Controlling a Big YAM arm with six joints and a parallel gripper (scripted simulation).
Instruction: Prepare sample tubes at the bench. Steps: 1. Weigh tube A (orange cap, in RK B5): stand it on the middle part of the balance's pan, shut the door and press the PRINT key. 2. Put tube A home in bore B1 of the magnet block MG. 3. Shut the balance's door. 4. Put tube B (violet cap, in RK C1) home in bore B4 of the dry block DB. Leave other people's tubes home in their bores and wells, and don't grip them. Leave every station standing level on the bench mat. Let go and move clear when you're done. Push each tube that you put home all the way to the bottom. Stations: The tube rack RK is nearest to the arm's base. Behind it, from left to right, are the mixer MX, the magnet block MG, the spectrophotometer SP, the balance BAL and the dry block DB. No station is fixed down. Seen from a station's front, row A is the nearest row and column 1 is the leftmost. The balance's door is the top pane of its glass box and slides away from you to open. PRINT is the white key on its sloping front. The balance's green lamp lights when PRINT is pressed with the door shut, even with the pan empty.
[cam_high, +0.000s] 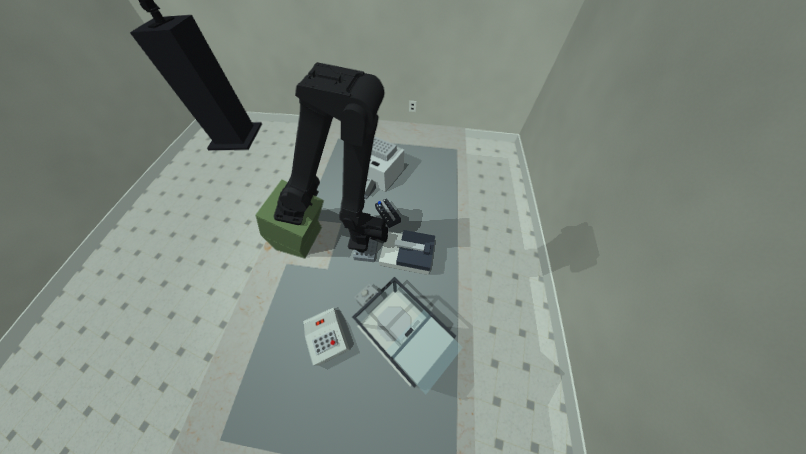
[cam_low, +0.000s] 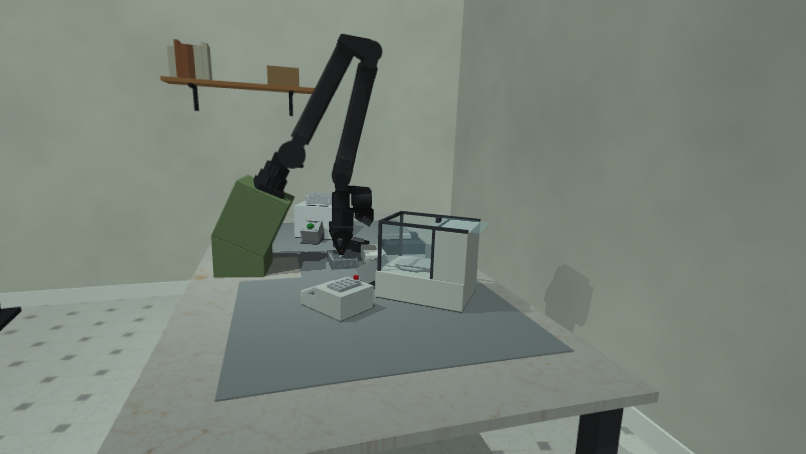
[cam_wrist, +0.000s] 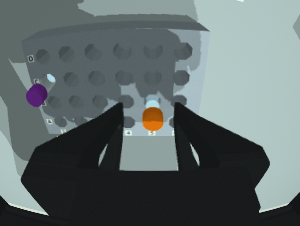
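Right now my hand is 30 mm above the tube rack RK, 20 mm to the right of it and 10 mm short of it. Round my hand: magnet block MG (190 mm to the left, 90 mm ahead, 30 mm below); then spectrophotometer SP (180 mm ahead, 20 mm above, 10 mm to the right); then tube B (70 mm to the left, 30 mm ahead, 20 mm below).
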